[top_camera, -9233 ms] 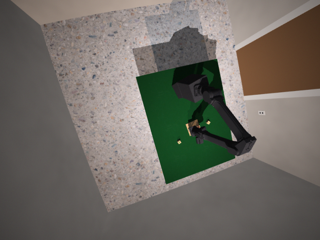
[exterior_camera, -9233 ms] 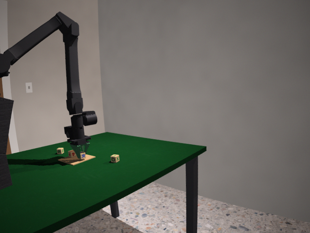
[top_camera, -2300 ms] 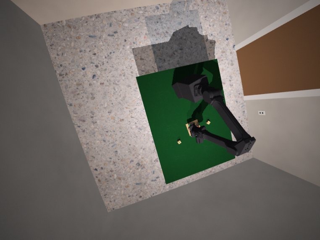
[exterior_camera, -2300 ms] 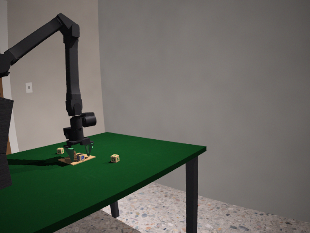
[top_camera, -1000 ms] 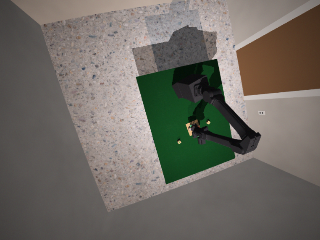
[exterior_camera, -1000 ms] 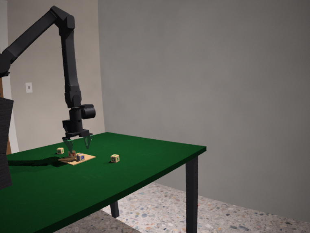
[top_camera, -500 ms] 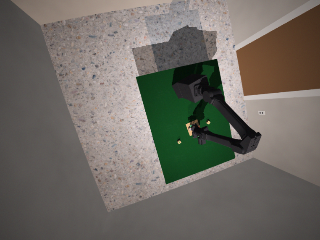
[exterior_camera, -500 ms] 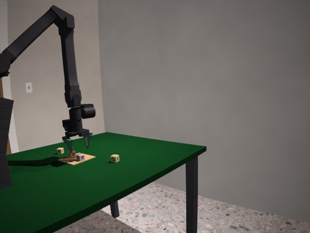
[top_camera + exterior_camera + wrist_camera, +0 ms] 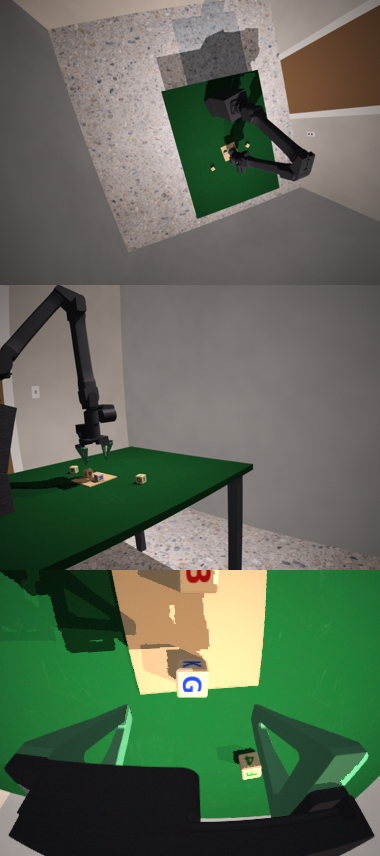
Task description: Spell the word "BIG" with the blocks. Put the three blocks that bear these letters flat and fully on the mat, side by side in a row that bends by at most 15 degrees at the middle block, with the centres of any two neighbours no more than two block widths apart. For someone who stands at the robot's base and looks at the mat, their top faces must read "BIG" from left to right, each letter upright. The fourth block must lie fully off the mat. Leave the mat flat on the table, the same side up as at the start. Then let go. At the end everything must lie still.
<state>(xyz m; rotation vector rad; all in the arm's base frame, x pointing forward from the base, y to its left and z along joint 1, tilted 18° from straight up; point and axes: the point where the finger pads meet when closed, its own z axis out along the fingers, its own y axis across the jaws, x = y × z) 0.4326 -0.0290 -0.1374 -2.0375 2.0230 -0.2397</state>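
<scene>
The I block is 1 cm behind my hand, 22 cm to the left of it and 7 cm below it. Round my hand: tan mat 5 cm to the left, 9 cm below; B block 9 cm to the left, 7 cm below.
</scene>
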